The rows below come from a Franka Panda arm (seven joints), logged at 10 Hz.
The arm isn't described. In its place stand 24 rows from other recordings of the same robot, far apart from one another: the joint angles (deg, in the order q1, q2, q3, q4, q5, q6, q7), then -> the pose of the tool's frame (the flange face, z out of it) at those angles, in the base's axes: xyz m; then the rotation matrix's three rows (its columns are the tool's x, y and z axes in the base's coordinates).
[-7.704 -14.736 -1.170 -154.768 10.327 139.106 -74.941] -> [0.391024 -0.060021 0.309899], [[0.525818 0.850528 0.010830], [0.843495 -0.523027 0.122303], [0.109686 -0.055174 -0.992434]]
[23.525 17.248 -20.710 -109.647 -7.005 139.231 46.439] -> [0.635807 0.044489 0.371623], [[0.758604 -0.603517 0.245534], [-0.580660 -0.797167 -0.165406], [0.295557 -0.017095 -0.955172]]
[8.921 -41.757 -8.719 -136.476 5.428 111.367 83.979] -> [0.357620 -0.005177 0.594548], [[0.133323 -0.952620 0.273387], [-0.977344 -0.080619 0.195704], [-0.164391 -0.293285 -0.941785]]
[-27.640 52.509 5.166 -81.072 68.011 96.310 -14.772] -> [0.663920 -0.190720 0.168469], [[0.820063 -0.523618 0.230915], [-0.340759 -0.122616 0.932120], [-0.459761 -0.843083 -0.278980]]
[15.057 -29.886 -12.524 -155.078 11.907 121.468 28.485] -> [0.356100 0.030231 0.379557], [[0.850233 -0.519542 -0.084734], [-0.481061 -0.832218 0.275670], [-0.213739 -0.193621 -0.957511]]
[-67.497 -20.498 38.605 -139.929 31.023 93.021 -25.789] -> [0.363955 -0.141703 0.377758], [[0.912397 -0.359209 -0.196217], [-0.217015 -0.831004 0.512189], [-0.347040 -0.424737 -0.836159]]
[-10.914 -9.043 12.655 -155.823 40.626 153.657 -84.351] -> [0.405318 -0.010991 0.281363], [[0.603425 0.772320 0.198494], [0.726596 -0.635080 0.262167], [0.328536 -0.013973 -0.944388]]
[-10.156 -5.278 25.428 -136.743 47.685 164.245 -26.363] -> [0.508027 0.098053 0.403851], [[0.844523 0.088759 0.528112], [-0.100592 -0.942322 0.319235], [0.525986 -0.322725 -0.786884]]
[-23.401 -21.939 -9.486 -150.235 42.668 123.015 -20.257] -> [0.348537 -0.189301 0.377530], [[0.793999 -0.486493 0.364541], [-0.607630 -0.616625 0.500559], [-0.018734 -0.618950 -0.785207]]
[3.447 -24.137 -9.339 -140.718 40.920 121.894 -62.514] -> [0.429536 -0.018020 0.467870], [[0.734875 0.636302 0.234688], [0.412381 -0.693959 0.590223], [0.538424 -0.336959 -0.772372]]
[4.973 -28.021 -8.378 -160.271 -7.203 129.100 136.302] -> [0.345777 -0.018666 0.340291], [[-0.691948 -0.719739 -0.056426], [-0.719584 0.693892 -0.026683], [0.058358 0.022140 -0.998050]]
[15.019 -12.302 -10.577 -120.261 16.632 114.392 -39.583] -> [0.502405 0.051182 0.524119], [[0.774553 0.625228 0.095692], [0.574592 -0.758774 0.306768], [0.264409 -0.182625 -0.946962]]
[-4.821 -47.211 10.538 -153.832 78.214 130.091 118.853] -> [0.344036 0.065300 0.525491], [[-0.624041 -0.564672 0.540110], [-0.005295 0.694255 0.719709], [-0.781374 0.446268 -0.436234]]
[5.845 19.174 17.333 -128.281 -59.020 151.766 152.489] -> [0.490919 0.237201 0.228413], [[0.136926 -0.914472 0.380778], [-0.956776 -0.221656 -0.188275], [0.256574 -0.338539 -0.905296]]
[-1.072 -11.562 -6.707 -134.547 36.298 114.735 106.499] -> [0.463126 -0.027931 0.410767], [[-0.665062 -0.746340 0.025883], [-0.609455 0.562461 0.558751], [-0.431576 0.355829 -0.828931]]
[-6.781 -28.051 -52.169 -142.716 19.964 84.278 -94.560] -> [0.212619 -0.272329 0.387460], [[0.688165 0.713837 0.129866], [0.313215 -0.453729 0.834282], [0.654466 -0.533448 -0.535824]]
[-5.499 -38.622 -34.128 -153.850 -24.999 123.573 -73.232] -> [0.277588 -0.238929 0.408929], [[0.612274 0.786838 0.077502], [0.790638 -0.609755 -0.055593], [0.003514 0.095314 -0.995441]]
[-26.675 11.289 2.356 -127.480 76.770 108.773 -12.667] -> [0.505825 -0.150726 0.293412], [[0.646459 -0.632724 0.426322], [-0.568725 -0.027163 0.822079], [-0.508569 -0.773900 -0.377406]]
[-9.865 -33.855 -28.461 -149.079 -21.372 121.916 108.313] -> [0.292812 -0.250421 0.429061], [[-0.672870 -0.738361 0.045491], [-0.738975 0.668049 -0.087332], [0.034093 -0.092380 -0.995140]]
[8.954 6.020 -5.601 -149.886 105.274 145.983 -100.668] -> [0.400617 0.009628 0.194765], [[0.864528 0.241059 0.441001], [-0.054824 -0.826997 0.559527], [0.499586 -0.507904 -0.701746]]
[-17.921 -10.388 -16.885 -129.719 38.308 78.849 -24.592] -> [0.378167 -0.174424 0.427597], [[0.943630 -0.318036 -0.091740], [-0.100009 -0.538142 0.836900], [-0.315533 -0.780549 -0.539613]]
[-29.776 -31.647 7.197 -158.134 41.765 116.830 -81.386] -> [0.327020 -0.099802 0.370705], [[0.776178 0.603097 0.183906], [0.449549 -0.733859 0.509271], [0.442101 -0.312610 -0.840727]]
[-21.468 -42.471 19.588 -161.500 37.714 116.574 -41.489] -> [0.317880 0.010917 0.388450], [[0.954833 0.290310 0.063361], [0.253110 -0.906332 0.338374], [0.155660 -0.307053 -0.938876]]
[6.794 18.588 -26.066 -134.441 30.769 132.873 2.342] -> [0.452330 -0.159360 0.186739], [[0.670421 -0.729108 -0.137617], [-0.672356 -0.675411 0.302916], [-0.313806 -0.110554 -0.943029]]
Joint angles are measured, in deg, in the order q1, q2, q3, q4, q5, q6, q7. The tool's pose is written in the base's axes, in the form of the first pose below.
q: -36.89 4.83 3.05 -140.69 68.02 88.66 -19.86
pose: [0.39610 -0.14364 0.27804], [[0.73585 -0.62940 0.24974], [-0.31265 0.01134 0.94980], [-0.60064 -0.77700 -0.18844]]
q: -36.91 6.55 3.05 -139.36 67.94 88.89 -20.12
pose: [0.40166 -0.14792 0.27241], [[0.73488 -0.63043 0.25003], [-0.31312 0.01163 0.94964], [-0.60159 -0.77616 -0.18885]]
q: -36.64 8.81 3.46 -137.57 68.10 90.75 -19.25
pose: [0.41211 -0.15173 0.26328], [[0.71790 -0.64749 0.25567], [-0.33009 0.00673 0.94393], [-0.61291 -0.76204 -0.20890]]
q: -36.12 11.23 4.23 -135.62 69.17 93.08 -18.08
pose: [0.42640 -0.15228 0.25386], [[0.69745 -0.66433 0.26877], [-0.35092 0.01041 0.93635], [-0.62484 -0.74737 -0.22586]]
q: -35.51 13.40 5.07 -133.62 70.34 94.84 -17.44
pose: [0.44140 -0.15024 0.24710], [[0.68866 -0.66988 0.27750], [-0.36289 0.01291 0.93174], [-0.62774 -0.74236 -0.23420]]
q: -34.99 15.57 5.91 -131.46 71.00 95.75 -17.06
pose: [0.45582 -0.14694 0.24148], [[0.68889 -0.67087 0.27453], [-0.36090 0.01101 0.93254], [-0.62863 -0.74149 -0.23453]]
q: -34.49 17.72 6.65 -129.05 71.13 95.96 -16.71
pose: [0.47015 -0.14330 0.23740], [[0.69566 -0.66907 0.26154], [-0.34840 0.00416 0.93734], [-0.62823 -0.74319 -0.23021]]
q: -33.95 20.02 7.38 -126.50 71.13 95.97 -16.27
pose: [0.48467 -0.13871 0.23272], [[0.70256 -0.66812 0.24502], [-0.33138 -0.00245 0.94350], [-0.62977 -0.74405 -0.22312]]
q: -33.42 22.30 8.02 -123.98 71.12 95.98 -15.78
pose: [0.49856 -0.13436 0.22769], [[0.70782 -0.66782 0.23022], [-0.31549 -0.00727 0.94890], [-0.63202 -0.74429 -0.21584]]
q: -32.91 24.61 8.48 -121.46 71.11 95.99 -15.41
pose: [0.51164 -0.13125 0.22195], [[0.71256 -0.66666 0.21870], [-0.30225 -0.01037 0.95317], [-0.63317 -0.74529 -0.20889]]
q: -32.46 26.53 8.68 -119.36 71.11 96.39 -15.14
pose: [0.52221 -0.13056 0.21627], [[0.71421 -0.66601 0.21524], [-0.30006 -0.01352 0.95382], [-0.63235 -0.74582 -0.20950]]
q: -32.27 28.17 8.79 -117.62 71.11 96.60 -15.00
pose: [0.53011 -0.13170 0.21101], [[0.71512 -0.66506 0.21517], [-0.29921 -0.01305 0.95410], [-0.63172 -0.74668 -0.20833]]
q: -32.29 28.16 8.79 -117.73 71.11 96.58 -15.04
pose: [0.52944 -0.13153 0.21052], [[0.71459 -0.66573 0.21486], [-0.29859 -0.01251 0.95430], [-0.63262 -0.74609 -0.20772]]
